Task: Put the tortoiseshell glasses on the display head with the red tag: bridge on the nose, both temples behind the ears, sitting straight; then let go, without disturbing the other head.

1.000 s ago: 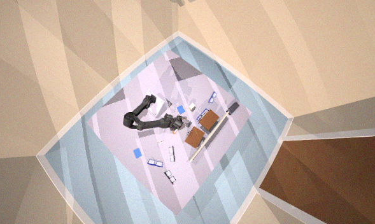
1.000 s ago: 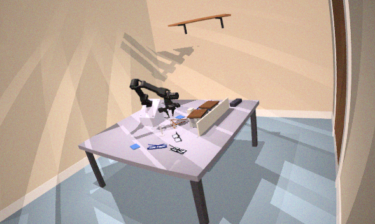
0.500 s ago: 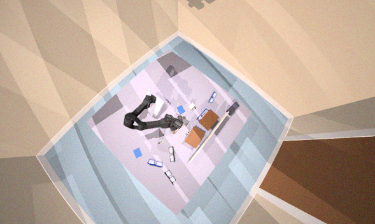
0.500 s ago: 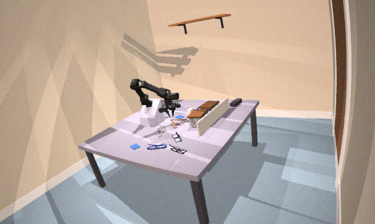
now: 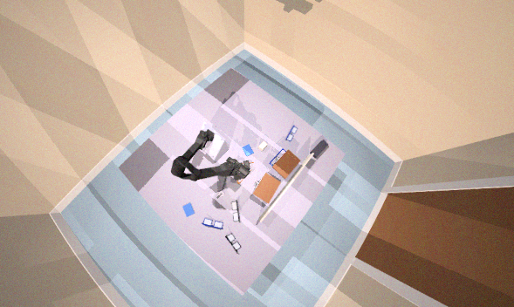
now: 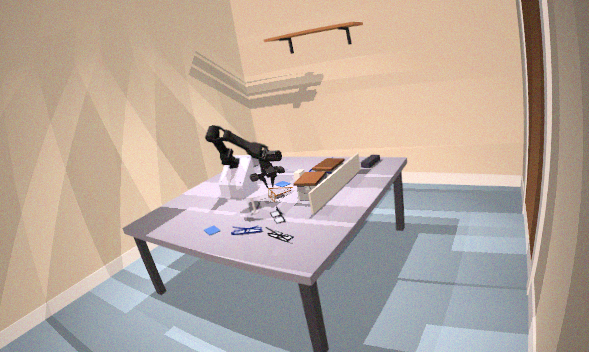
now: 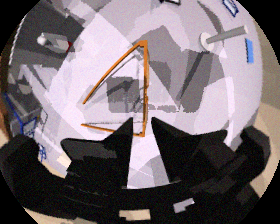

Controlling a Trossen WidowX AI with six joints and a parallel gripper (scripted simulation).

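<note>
Now: gripper tip 10 mm short of the small stand, 200 mm to the left of it and 30 mm above it. The rest, counted from my gripper tip: long beige board (360 mm ahead, 110 mm to the left); then display head (220 mm ahead, 10 mm to the left, 10 mm above); then white cube (50 mm ahead, 260 mm to the left, 30 mm below).
</note>
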